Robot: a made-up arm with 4 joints. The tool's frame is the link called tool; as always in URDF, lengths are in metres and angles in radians. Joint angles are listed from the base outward. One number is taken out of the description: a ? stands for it. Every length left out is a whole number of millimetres.
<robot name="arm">
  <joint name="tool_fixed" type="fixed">
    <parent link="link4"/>
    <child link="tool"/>
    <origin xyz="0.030 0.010 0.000" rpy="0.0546 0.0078 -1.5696"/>
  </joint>
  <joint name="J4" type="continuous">
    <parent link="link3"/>
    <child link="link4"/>
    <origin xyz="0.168 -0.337 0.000" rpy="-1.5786 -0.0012 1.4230"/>
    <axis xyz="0 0 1"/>
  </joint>
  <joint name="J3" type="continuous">
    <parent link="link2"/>
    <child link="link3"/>
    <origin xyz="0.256 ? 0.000" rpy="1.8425 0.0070 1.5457"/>
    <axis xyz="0 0 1"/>
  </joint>
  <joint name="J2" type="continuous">
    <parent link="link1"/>
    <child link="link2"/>
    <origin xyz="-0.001 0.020 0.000" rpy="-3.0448 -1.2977 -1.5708"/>
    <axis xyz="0 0 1"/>
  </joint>
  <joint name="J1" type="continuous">
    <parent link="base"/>
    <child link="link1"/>
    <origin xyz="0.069 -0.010 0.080" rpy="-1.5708 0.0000 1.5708"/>
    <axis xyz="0 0 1"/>
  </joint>
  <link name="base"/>
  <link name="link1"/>
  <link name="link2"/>
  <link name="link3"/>
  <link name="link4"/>
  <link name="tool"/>
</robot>
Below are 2 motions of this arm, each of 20 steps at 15 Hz.
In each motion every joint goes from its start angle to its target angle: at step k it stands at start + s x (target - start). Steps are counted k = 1, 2, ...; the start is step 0. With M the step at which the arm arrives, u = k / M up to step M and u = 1 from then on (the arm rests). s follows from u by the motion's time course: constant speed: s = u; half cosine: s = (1 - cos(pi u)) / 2; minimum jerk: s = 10 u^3 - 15 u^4 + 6 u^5.
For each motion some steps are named. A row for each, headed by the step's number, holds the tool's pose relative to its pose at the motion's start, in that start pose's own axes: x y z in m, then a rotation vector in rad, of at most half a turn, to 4 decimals.
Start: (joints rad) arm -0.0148 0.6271 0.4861 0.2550
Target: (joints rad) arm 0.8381 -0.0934 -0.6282 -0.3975
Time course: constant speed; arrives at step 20
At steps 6, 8, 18, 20:
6: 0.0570 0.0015 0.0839 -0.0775 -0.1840 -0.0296
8: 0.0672 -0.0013 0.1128 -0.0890 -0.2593 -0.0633
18: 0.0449 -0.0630 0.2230 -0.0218 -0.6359 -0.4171
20: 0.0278 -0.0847 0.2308 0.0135 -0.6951 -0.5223

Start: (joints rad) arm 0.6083 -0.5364 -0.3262 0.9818
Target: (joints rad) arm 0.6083 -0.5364 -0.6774 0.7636
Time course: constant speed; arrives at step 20
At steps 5, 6, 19, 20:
5: -0.0132 -0.0081 0.0274 -0.0503 0.0686 -0.0581
6: -0.0156 -0.0095 0.0330 -0.0609 0.0820 -0.0696
19: -0.0393 -0.0237 0.1094 -0.2118 0.2457 -0.2181
20: -0.0405 -0.0244 0.1154 -0.2245 0.2574 -0.2294

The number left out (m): -0.102
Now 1 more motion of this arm.
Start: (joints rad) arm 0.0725 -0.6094 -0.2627 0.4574
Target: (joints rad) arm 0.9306 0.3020 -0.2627 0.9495
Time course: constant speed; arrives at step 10
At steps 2, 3, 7, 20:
2: -0.0229 0.0199 -0.0701 0.1797 0.1199 0.0861
3: -0.0334 0.0355 -0.1035 0.2770 0.1680 0.1384
7: -0.0649 0.1318 -0.2170 0.6964 0.2714 0.4041
20: -0.0745 0.2308 -0.2725 1.0186 0.2479 0.6562

